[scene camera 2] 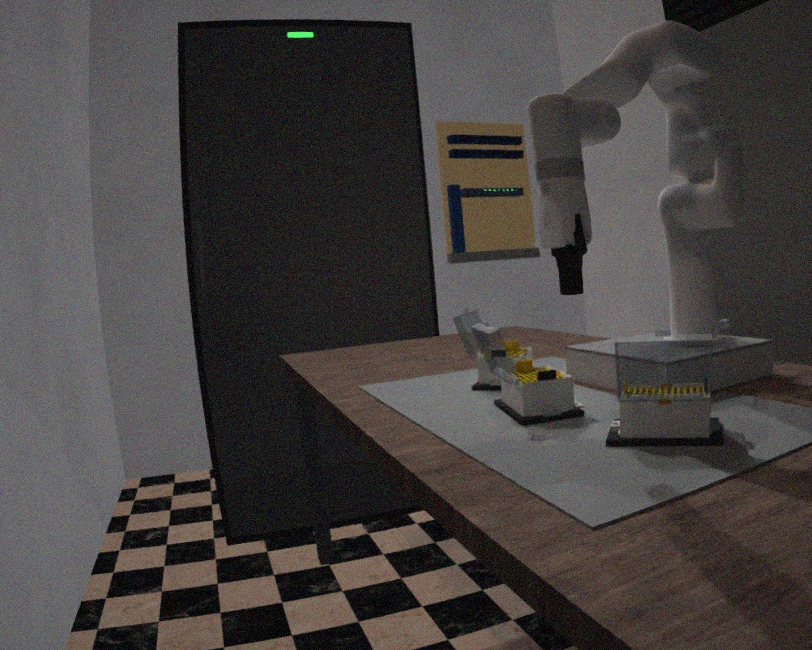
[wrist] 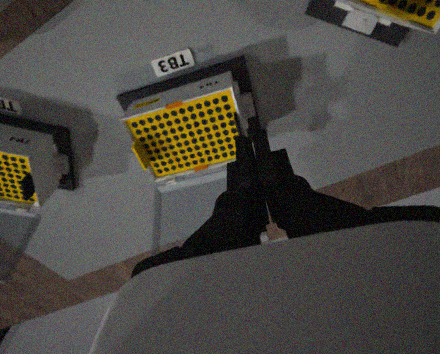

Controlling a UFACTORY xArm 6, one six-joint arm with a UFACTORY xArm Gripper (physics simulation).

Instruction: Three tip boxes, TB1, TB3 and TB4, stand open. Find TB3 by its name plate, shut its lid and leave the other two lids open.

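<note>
Grey mat (wrist: 340,103), in view. Clear lid (scene camera 2: 656,368). Clear lid (scene camera 2: 491,343). Clear lid (scene camera 2: 464,322). My gripper (scene camera 2: 572,294), visible also in the wrist view (wrist: 256,155).
</note>
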